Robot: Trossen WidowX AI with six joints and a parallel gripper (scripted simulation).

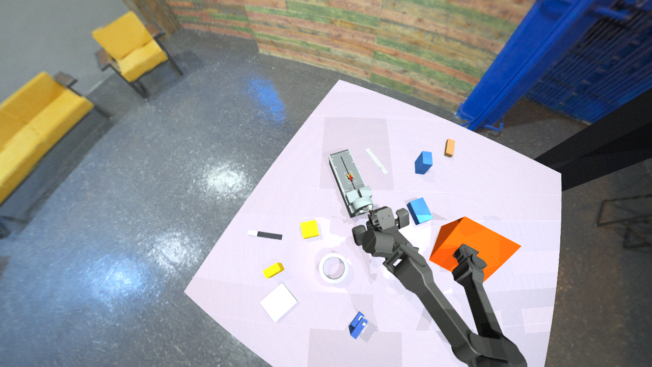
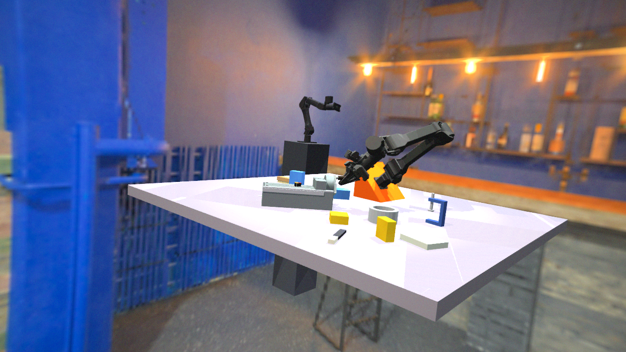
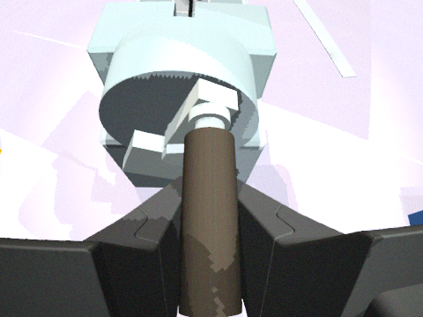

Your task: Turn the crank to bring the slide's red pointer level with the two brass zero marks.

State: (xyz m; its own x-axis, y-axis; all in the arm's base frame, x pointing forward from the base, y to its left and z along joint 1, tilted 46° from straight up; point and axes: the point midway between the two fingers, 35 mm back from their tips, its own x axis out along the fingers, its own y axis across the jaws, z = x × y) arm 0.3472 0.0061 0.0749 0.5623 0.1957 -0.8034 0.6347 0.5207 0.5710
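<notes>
The brown crank handle is 30 mm above my gripper tip, 10 mm to the left of it and 10 mm behind it. From my gripper tip the other things lie so: metal strip (260 mm to the right, 90 mm below, 80 mm ahead); blue clamp (340 mm to the left, 130 mm behind, 40 mm below); red pointer (120 mm ahead, 90 mm to the right, 10 mm below).
</notes>
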